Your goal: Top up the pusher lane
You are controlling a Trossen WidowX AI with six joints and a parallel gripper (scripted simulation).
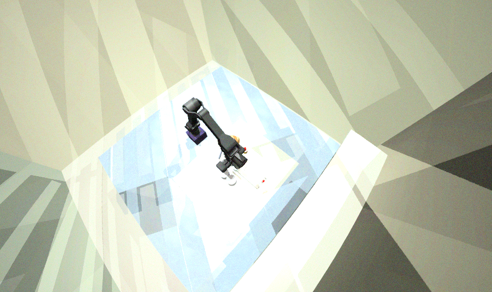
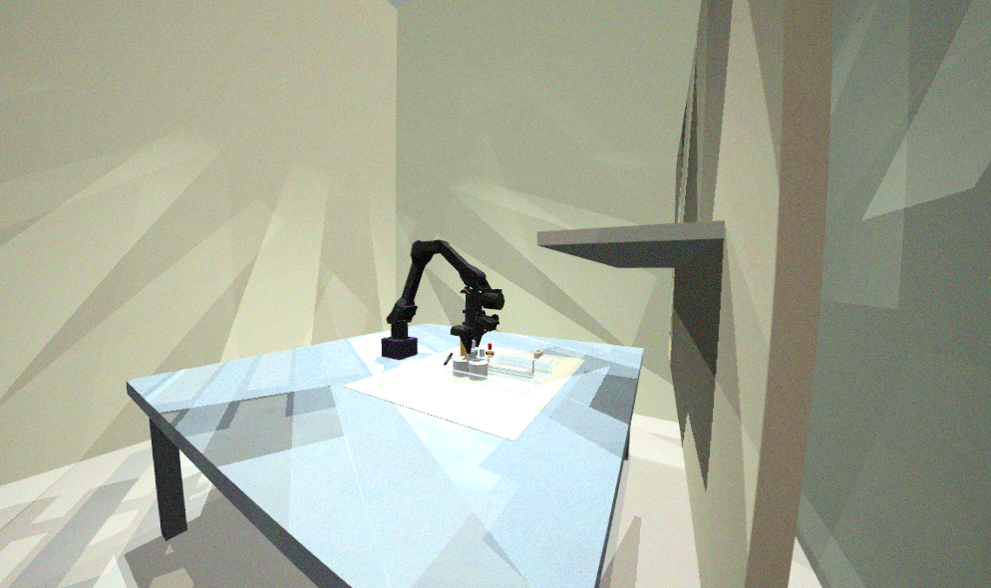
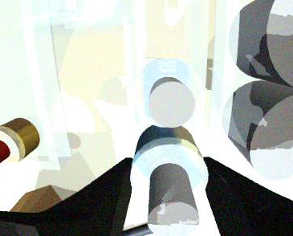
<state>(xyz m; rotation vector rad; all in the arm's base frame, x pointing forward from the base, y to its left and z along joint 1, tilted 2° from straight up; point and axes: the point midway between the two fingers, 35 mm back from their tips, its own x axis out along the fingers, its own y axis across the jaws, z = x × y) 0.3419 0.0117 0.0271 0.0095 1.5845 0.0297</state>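
The white mat lies 60 mm below my gripper tip, 50 mm ahead of it and 10 mm to the right of it. Also, from my gripper tip: pusher lane: 140 mm ahead, 40 mm below, 30 mm to the left.
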